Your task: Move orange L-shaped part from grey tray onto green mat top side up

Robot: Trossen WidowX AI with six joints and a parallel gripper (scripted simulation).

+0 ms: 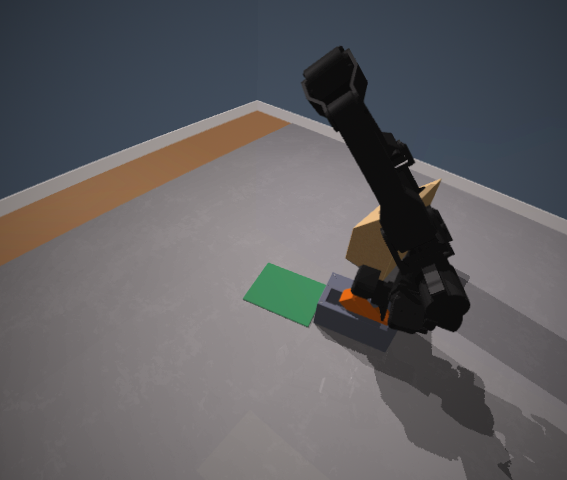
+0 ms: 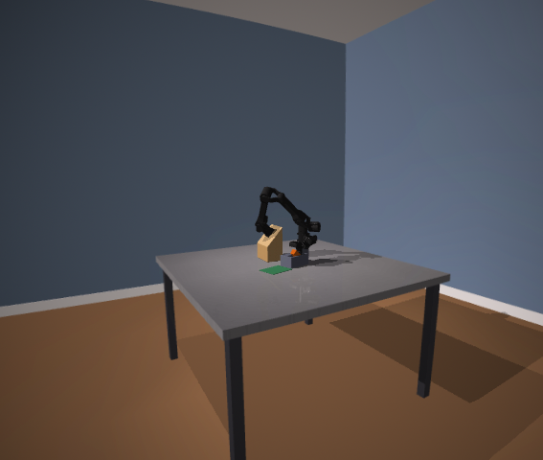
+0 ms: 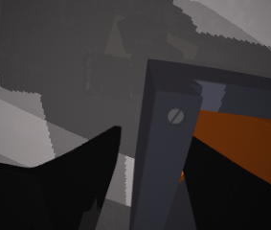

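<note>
My gripper tip is 40 mm to the left of the orange L-shaped part and 10 mm short of it. Also, from my gripper tip: green mat: 210 mm to the right, 70 mm ahead, 60 mm below.
</note>
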